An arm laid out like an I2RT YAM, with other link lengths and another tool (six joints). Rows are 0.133 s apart.
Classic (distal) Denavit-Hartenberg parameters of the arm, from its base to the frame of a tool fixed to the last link. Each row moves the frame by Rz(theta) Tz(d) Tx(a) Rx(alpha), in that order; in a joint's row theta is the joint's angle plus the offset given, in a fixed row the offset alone. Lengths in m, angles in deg.
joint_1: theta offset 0; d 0.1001; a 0.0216; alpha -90
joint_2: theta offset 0; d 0; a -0.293; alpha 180
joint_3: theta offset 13.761; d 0; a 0.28; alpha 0
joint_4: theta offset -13.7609; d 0.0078; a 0.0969; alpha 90
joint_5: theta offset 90; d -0.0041; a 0; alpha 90
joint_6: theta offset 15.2; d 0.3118; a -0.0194; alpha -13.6
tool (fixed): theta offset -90; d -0.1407; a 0; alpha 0
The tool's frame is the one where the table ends.
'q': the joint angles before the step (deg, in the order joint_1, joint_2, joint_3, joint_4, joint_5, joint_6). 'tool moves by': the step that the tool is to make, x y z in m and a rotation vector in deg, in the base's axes. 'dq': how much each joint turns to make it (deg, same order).
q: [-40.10, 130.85, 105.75, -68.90, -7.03, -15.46]
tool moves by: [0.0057, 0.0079, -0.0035, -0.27, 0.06, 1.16]
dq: [1.19, 0.03, -0.66, 0.81, 0.24, 0.04]
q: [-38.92, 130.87, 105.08, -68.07, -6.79, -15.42]
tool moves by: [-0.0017, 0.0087, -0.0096, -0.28, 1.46, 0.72]
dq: [1.06, 0.02, -1.77, 0.86, 1.10, 0.43]
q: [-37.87, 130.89, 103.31, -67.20, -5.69, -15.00]
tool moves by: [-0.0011, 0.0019, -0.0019, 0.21, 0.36, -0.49]
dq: [0.14, -0.02, -0.40, 0.03, 0.00, 0.63]
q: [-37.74, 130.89, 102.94, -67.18, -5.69, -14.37]
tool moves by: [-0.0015, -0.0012, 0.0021, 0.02, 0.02, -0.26]
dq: [-0.21, -0.21, 0.09, -0.32, -0.01, 0.05]
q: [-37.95, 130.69, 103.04, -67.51, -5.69, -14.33]
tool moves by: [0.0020, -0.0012, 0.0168, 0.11, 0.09, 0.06]
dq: [0.02, -0.13, 3.29, -3.57, -0.03, -0.04]
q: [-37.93, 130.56, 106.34, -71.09, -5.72, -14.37]
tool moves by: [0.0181, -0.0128, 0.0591, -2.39, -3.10, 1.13]
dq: [0.06, -0.01, 11.84, -8.04, 0.05, -1.07]
